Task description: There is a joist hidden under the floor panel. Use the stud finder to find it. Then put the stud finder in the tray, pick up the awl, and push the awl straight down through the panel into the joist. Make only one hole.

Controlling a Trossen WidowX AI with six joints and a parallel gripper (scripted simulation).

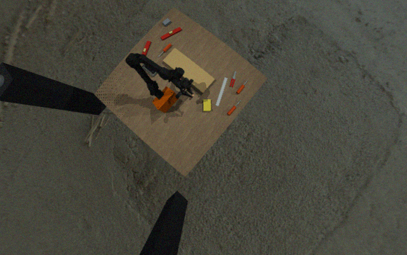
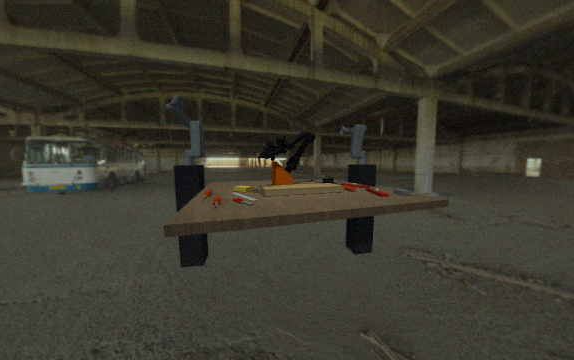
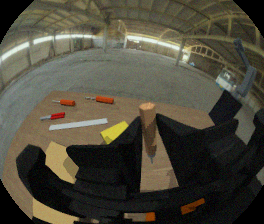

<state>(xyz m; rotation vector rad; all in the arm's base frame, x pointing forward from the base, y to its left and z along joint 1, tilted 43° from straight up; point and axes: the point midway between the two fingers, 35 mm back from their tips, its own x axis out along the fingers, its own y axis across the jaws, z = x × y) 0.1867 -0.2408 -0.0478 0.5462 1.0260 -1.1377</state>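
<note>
Right now my gripper tip is 20 mm past the awl, 10 mm to the right of it and 50 mm above it. Also, from my gripper tip: grey tray 60 mm behind, 570 mm to the left, 220 mm below; white ruler 270 mm ahead, 100 mm to the right, 240 mm below; yellow stud finder 70 mm ahead, 100 mm to the right, 220 mm below.
</note>
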